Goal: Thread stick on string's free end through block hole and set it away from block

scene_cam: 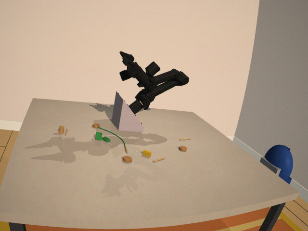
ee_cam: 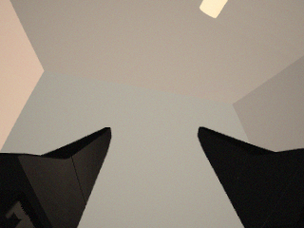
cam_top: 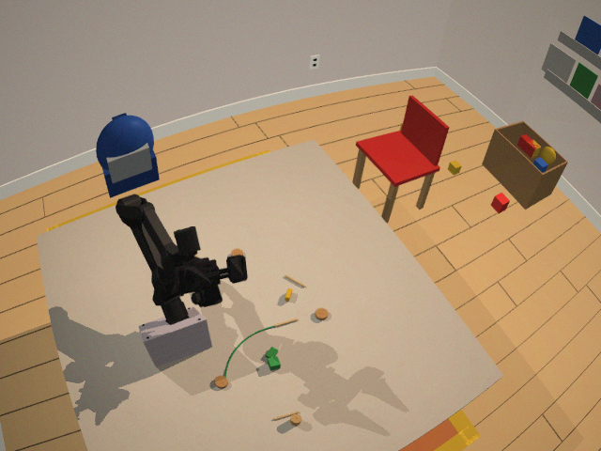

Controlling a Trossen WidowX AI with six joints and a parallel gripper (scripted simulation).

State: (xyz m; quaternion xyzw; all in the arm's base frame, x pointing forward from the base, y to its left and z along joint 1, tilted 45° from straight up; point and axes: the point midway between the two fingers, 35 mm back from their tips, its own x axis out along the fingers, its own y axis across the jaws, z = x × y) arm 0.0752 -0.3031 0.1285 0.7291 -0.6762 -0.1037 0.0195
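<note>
My gripper tip is now 100 mm short of the green block, 40 mm to the left of it and 410 mm above it. Round my gripper tip: thin wooden stick (190 mm ahead, 30 mm to the left, 410 mm below); then round wooden button (80 mm behind, 50 mm to the right, 410 mm below); then wooden cylinder (30 mm ahead, 270 mm to the right, 400 mm below).
</note>
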